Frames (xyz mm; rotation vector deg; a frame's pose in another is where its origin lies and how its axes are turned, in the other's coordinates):
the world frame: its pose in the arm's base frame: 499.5 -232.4 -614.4 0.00 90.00 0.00
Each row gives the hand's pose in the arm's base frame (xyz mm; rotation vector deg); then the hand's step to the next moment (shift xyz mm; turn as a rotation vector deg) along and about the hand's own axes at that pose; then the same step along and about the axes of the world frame.
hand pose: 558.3 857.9 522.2 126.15 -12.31 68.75
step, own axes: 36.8 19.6 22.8 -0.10 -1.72 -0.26
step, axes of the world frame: -29.1 -23.7 29.1 0.73 1.51 0.47
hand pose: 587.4 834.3 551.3 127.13 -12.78 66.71
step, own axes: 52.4 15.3 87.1 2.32 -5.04 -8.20
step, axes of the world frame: -11.4 -56.9 84.9 -3.07 9.16 -2.17
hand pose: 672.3 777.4 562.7 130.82 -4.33 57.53
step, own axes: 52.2 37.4 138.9 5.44 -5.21 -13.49
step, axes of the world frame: 15.2 -99.3 115.4 -7.79 12.93 -3.32
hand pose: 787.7 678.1 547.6 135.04 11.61 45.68
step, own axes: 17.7 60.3 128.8 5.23 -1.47 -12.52
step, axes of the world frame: 33.5 -108.7 87.1 -9.38 9.41 -3.11
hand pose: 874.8 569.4 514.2 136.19 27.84 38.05
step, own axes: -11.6 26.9 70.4 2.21 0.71 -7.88
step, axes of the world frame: 34.7 -58.1 35.1 -6.60 4.18 -2.54
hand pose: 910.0 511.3 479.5 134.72 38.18 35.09
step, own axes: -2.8 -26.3 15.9 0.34 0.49 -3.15
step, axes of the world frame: 29.3 9.6 -1.2 -2.63 1.21 -1.37
